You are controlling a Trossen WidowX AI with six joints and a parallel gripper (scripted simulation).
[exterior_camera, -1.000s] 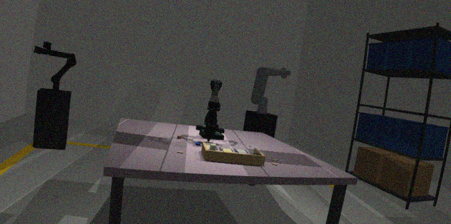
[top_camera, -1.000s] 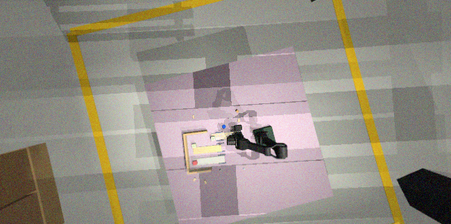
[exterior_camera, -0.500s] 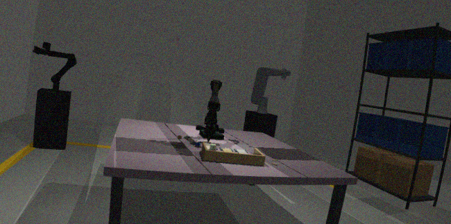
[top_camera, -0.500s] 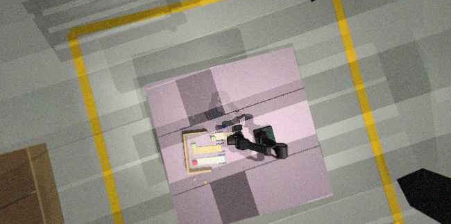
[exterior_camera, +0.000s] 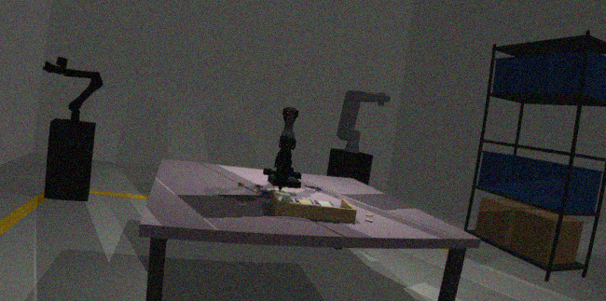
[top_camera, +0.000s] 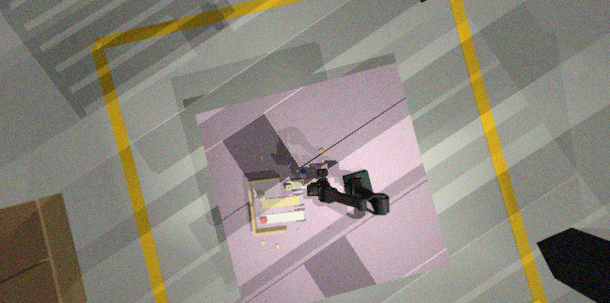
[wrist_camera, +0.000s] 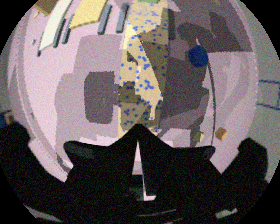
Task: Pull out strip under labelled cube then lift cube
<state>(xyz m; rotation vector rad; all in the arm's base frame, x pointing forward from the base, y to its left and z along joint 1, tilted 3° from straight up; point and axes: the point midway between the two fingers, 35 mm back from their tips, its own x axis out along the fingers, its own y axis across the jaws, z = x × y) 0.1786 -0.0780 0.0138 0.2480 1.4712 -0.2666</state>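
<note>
Now: the small blue round object 8 cm ahead of my gripper tip and 11 cm to the right of it.
</note>
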